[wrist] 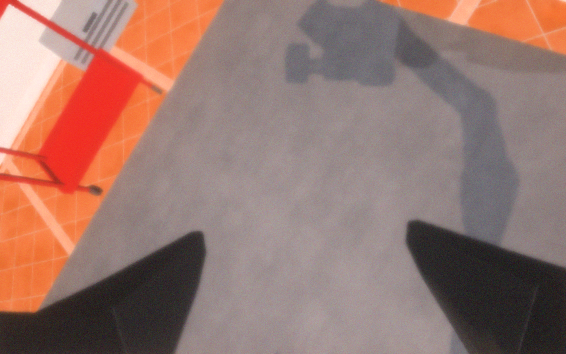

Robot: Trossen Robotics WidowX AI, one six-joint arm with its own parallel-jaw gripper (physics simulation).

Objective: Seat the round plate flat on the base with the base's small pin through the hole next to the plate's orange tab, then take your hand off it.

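Observation:
My gripper is open, its two black fingers wide apart at the lower left and lower right of the wrist view, with grey table top showing between them. The round plate with its orange tab does not show in this view. The base with its small pin does not show either. How far the fingertips are above the table is hard to tell.
The grey table top has its left edge running diagonally and its far edge at the upper right. The arm's shadow falls across its top and right. Beyond the left edge are an orange tiled floor, a red cart and a grey printed sheet.

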